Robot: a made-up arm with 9 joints. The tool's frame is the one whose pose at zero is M.
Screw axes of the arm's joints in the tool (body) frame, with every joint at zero. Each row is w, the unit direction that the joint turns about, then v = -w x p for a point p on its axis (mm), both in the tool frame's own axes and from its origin. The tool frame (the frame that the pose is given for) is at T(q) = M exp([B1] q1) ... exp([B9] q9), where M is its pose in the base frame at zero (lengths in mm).
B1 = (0, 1, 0, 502.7, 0.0, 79.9)
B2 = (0, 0, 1, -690.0, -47.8, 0.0)
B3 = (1, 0, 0, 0.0, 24.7, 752.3)
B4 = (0, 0, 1, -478.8, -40.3, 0.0)
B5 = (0, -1, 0, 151.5, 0.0, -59.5)
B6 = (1, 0, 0, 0.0, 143.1, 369.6)
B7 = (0, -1, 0, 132.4, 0.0, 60.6)
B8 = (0, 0, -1, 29.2, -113.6, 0.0)
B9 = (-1, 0, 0, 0.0, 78.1, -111.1)
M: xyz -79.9 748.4 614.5 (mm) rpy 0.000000 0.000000 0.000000 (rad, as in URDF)
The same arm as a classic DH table. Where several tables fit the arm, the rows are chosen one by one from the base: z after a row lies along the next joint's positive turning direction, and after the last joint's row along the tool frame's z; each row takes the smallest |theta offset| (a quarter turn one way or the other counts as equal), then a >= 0, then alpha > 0; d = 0 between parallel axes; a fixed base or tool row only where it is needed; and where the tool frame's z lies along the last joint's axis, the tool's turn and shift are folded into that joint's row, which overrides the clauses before.
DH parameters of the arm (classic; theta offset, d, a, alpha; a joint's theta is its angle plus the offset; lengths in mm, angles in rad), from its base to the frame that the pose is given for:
base (fixed): 0 111.8 0 -1.5708
joint 1: 0 58.4 -32.1 1.5708
joint 2: -1.5708 527.4 62.3 -1.5708
joint 3: 0 -7.5 -273.5 1.5708
joint 4: 1.5708 126.8 19.2 1.5708
joint 5: -1.5708 -109.2 8.4 -1.5708
joint 6: 0 -120.1 10.7 1.5708
joint 7: -1.5708 -340.4 53 -1.5708
joint 8: -1.5708 210.5 81.9 -1.5708
joint 9: 0 -113.6 -111.1 -1.5708
tool (fixed): 1.5708 78.1 0 0

